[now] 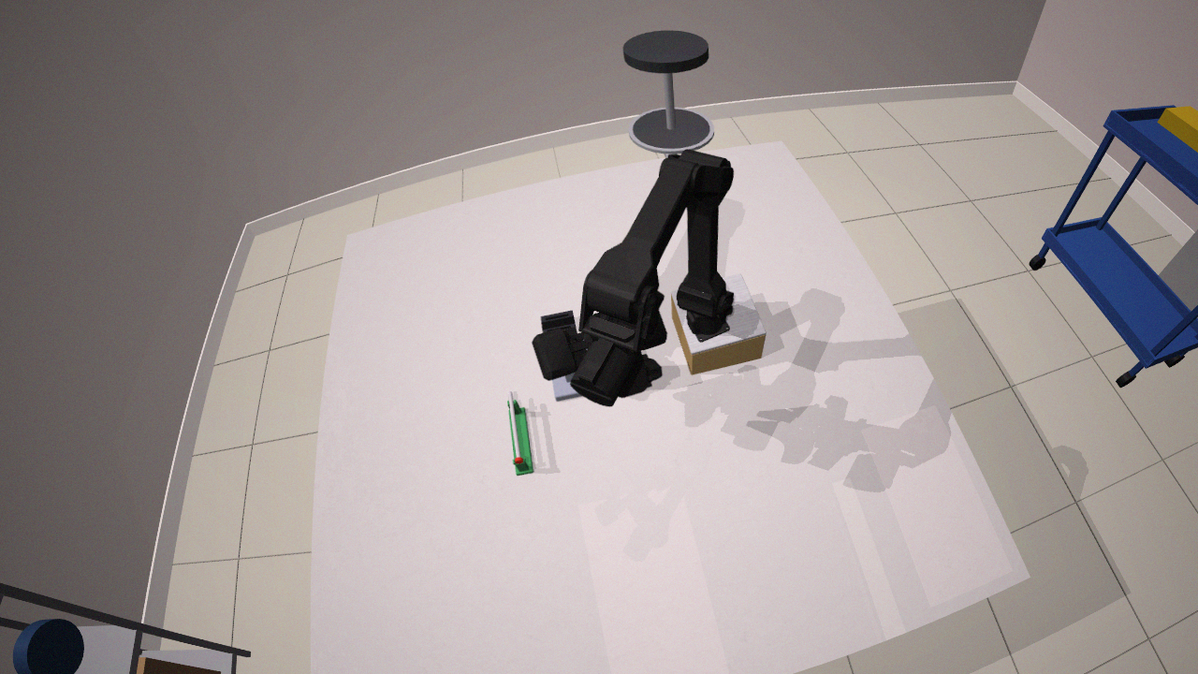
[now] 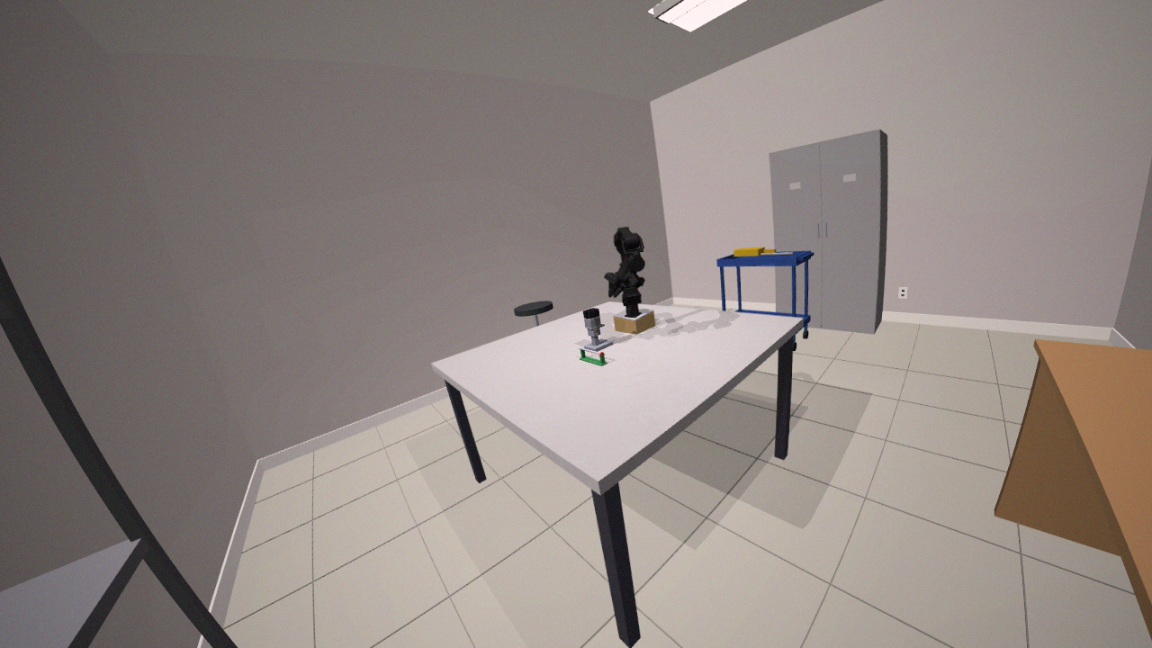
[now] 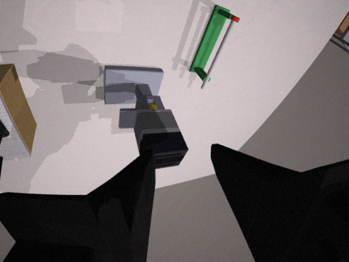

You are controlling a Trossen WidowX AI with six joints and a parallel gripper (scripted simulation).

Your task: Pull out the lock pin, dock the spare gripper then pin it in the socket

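Right now the green pin rest is 150 mm ahead of my gripper tip, 20 mm to the right of it and 210 mm below it. Round my gripper tip: spare gripper (20 mm ahead, 110 mm to the right, 110 mm below); then grey mount (10 mm ahead, 110 mm to the right, 180 mm below).
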